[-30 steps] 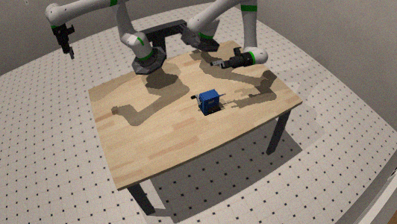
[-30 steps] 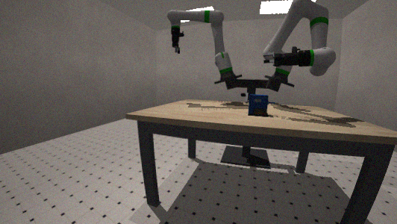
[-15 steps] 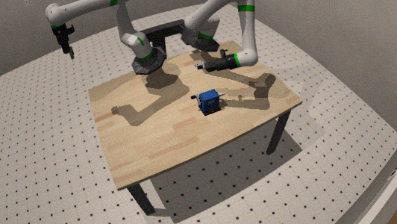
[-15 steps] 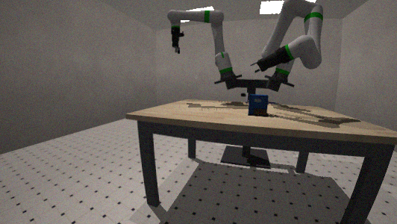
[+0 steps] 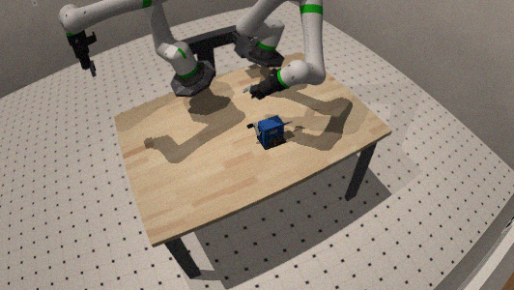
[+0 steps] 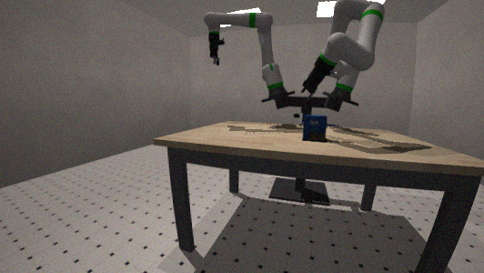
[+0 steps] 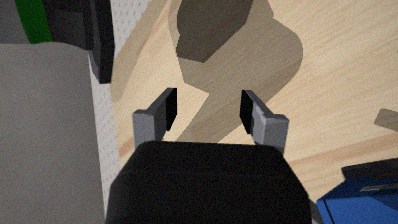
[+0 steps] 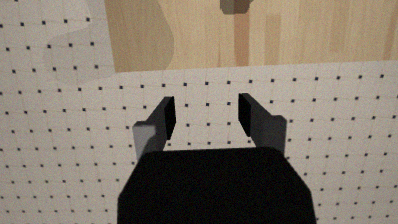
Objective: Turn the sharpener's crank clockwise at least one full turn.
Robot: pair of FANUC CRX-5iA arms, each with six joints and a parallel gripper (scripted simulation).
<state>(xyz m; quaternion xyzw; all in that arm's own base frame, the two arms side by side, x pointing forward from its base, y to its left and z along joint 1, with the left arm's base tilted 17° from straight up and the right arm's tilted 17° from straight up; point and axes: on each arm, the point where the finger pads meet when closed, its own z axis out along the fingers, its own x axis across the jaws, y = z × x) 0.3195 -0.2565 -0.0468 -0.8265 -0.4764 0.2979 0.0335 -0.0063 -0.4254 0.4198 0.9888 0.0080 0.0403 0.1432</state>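
Observation:
Now: the black knob 13 cm below my left hand, 9 cm ahead of it and 5 cm to the right of it.

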